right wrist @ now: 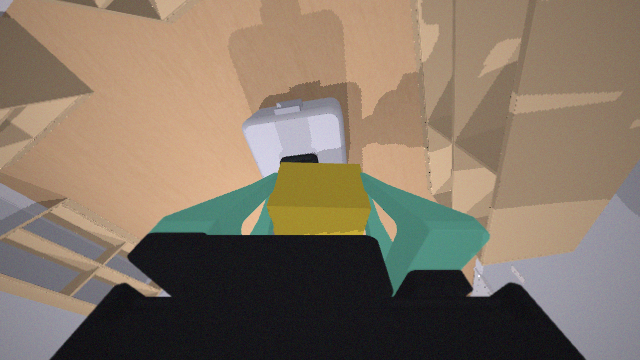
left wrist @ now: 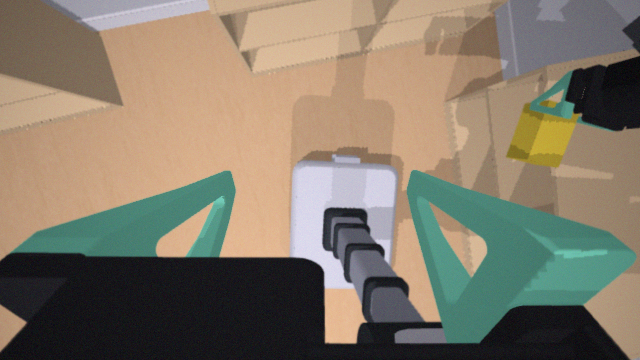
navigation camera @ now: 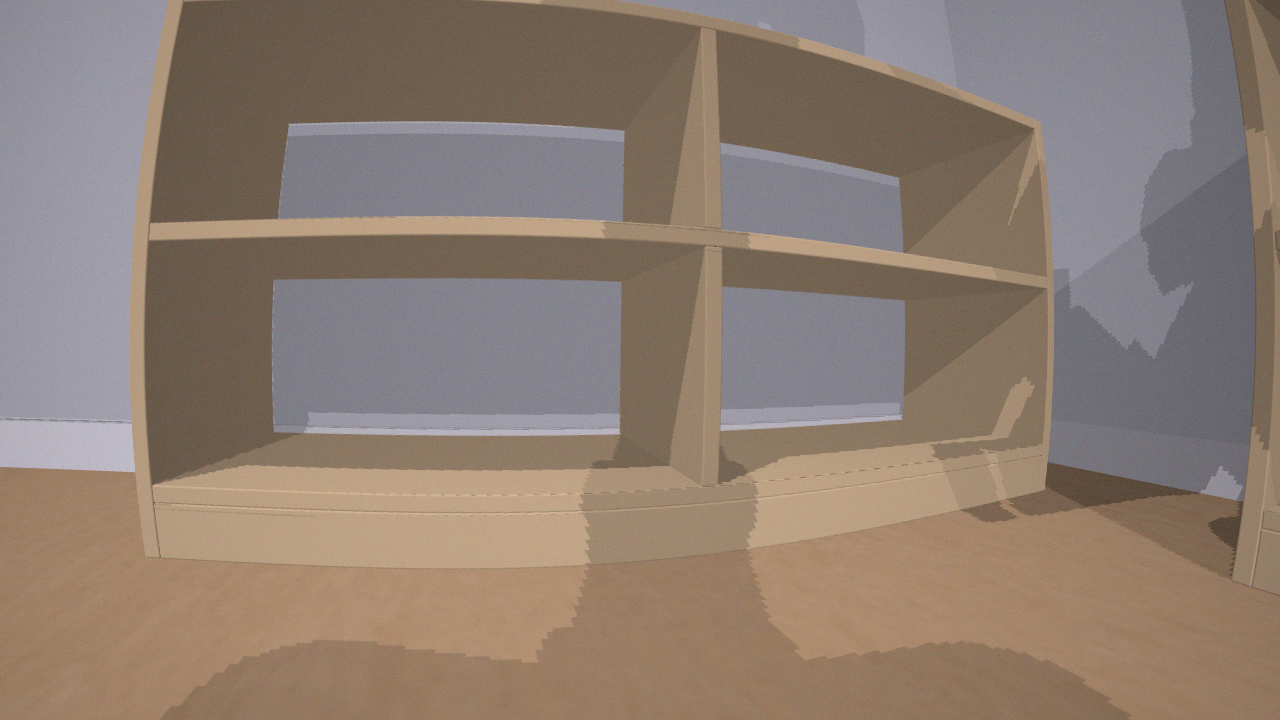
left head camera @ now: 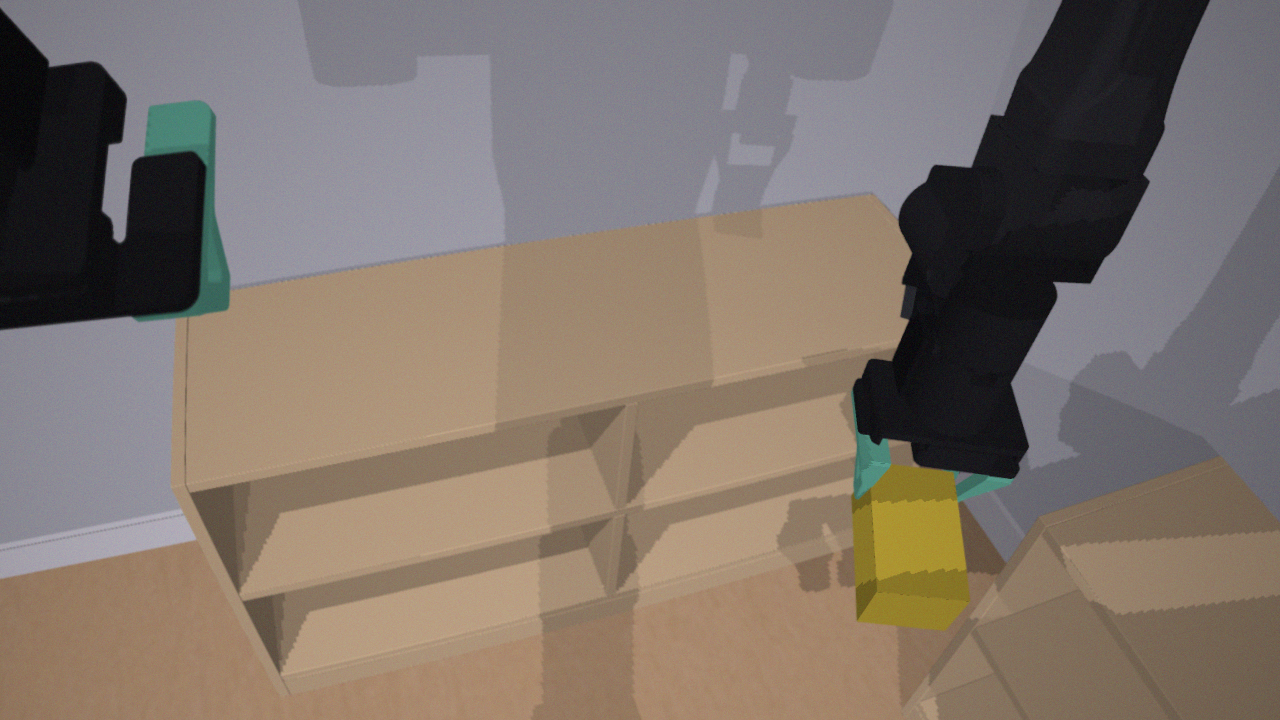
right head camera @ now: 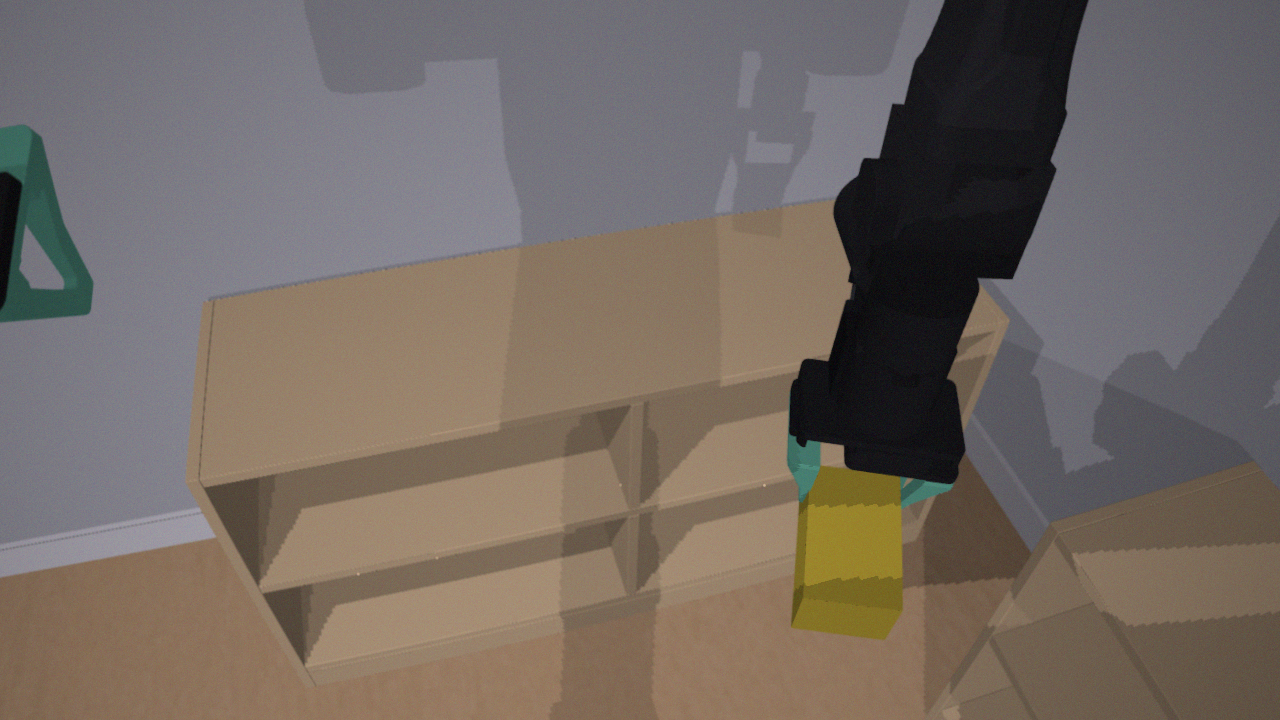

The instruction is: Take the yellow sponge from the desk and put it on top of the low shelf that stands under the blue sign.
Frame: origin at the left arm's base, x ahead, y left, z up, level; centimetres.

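Seen in the pictures: left gripper, between the fingertips: (left wrist: 320, 180) (left head camera: 101, 305); right gripper, between the fingertips: (right wrist: 319, 179) (left wrist: 545, 110) (left head camera: 897, 497) (right head camera: 845, 501).
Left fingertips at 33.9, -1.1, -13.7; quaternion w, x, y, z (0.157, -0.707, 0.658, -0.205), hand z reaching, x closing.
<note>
A point is followed by its place in that frame, as x, y, z.
My right gripper (left head camera: 914, 488) @(45.3, -42.9, -41.4) (right head camera: 856, 492) @(45.3, -42.9, -41.4) (right wrist: 319, 179) @(45.3, -42.9, -41.4) is shut on the yellow sponge (left head camera: 917, 537) @(40.0, -42.0, -38.7) (right head camera: 850, 546) @(39.8, -41.8, -38.7) (left wrist: 542, 135) @(40.4, -40.1, -38.6) (right wrist: 320, 190) @(45.7, -43.1, -39.6), which hangs below its fingers. In the head views the sponge appears in front of the right part of a low wooden shelf (left head camera: 402, 358) @(98.6, 2.0, -80.0) (right head camera: 358, 376) @(95.0, 9.3, -80.0) (navigation camera: 402, 228) @(83.6, 0.0, -107.7), apart from its top board. The shelf stands against the grey wall, with two rows of open compartments. The right arm hides part of its top. My left gripper (left wrist: 320, 180) @(33.9, -1.1, -13.7) is open and empty, at the upper left in the head views. The blue sign and the desk do not show.
A second wooden shelf unit (left head camera: 1163, 501) @(70.9, -102.7, -80.0) (right head camera: 1172, 505) @(71.4, -100.6, -80.0) (right wrist: 570, 150) @(18.3, -112.7, -80.0) stands at the right, near the held sponge in the head views. Another unit (left wrist: 55, 55) @(69.9, 99.5, -109.1) (right wrist: 35, 65) @(71.1, 99.9, -129.3) stands at the left in the wrist views. My white base (left wrist: 310, 195) @(16.0, -5.3, -115.0) (right wrist: 327, 130) @(21.9, -40.4, -115.0) shows below the grippers.
</note>
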